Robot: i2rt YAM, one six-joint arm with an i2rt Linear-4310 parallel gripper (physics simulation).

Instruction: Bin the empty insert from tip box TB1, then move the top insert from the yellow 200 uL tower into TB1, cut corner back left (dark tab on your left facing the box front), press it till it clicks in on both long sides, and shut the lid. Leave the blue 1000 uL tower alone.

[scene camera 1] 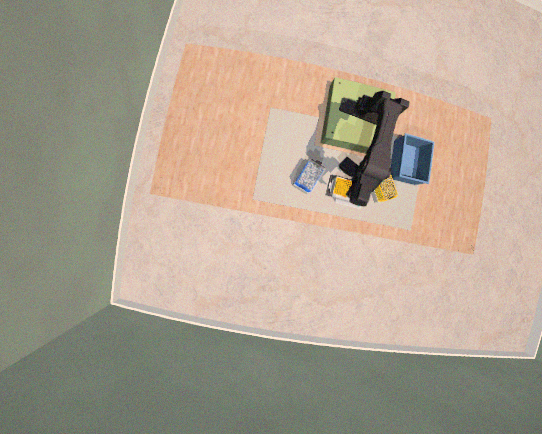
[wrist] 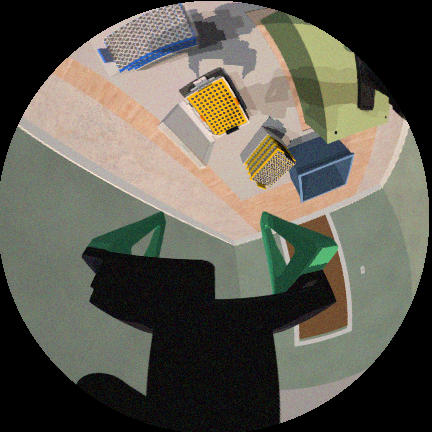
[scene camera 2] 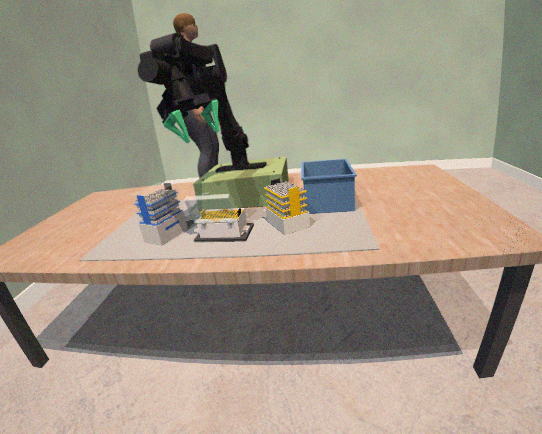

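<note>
My gripper [scene camera 2: 202,136] [wrist: 212,216] is open and empty, its green fingers wide apart, high above the table; the arm hides it in scene camera 1. TB1 [scene camera 2: 220,229] is a white box on a dark base, with a yellow perforated insert [scene camera 1: 342,187] [wrist: 217,106] in its top; a black tab shows on one edge. Its translucent lid [wrist: 187,135] is open. The yellow tower [scene camera 1: 386,191] [scene camera 2: 286,205] [wrist: 270,162] stands right of TB1 with several stacked inserts, the top one full of tips. The blue tower [scene camera 1: 309,175] [scene camera 2: 159,216] [wrist: 150,40] stands left of TB1.
A blue open bin [scene camera 1: 405,159] [scene camera 2: 330,194] [wrist: 320,154] stands behind and right of the yellow tower. The green arm base [scene camera 1: 345,90] [scene camera 2: 235,187] [wrist: 315,60] is behind the grey mat [scene camera 1: 282,135] [scene camera 2: 330,240]. A person [scene camera 2: 185,24] is partly visible behind the arm.
</note>
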